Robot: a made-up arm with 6 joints. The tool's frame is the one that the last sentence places.
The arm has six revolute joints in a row. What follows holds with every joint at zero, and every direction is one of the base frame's.
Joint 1 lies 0.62 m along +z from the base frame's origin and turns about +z.
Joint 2 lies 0.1 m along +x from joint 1 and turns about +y.
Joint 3 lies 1.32 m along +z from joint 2 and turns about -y.
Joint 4 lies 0.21 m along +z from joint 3 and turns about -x.
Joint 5 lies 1.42 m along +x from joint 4 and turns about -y.
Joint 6 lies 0.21 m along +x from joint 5 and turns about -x.
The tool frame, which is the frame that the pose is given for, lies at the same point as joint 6; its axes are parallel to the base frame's.
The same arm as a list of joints. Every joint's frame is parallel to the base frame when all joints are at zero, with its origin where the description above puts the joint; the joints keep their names.
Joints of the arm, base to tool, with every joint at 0 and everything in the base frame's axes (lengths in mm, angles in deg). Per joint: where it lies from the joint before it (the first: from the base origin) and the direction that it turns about. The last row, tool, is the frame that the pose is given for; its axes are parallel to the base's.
joint 1: axis 0 0 1 origin 0.0 0.0 620.0
joint 2: axis 0 1 0 origin 100.0 0.0 0.0
joint 3: axis 0 -1 0 origin 0.0 0.0 1320.0
joint 4: axis -1 0 0 origin 0.0 0.0 210.0
joint 5: axis 0 -1 0 origin 1420.0 0.0 0.0
joint 6: axis -1 0 0 origin 210.0 0.0 0.0
tool: origin 0.0 0.0 0.0

